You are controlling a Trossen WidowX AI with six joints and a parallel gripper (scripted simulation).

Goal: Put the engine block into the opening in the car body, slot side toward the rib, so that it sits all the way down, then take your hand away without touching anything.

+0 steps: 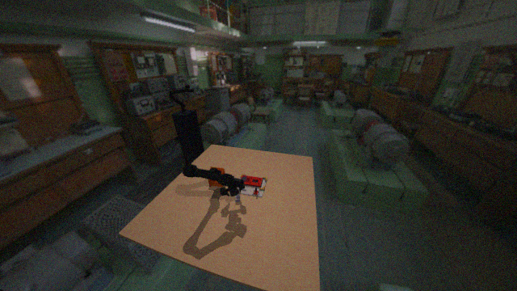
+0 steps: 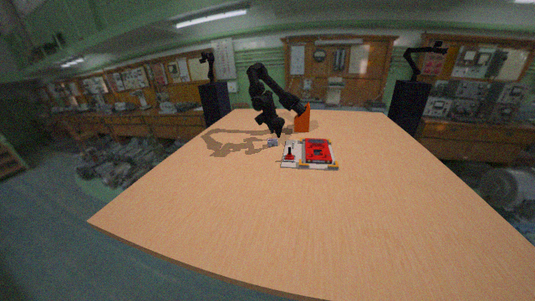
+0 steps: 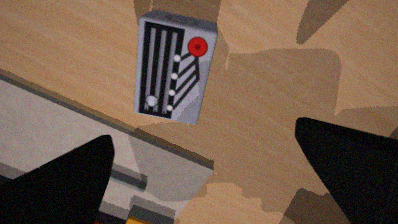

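Now: the grey engine block 3 cm below my gripper tip, 3 cm ahead of it and 1 cm to the right of it.
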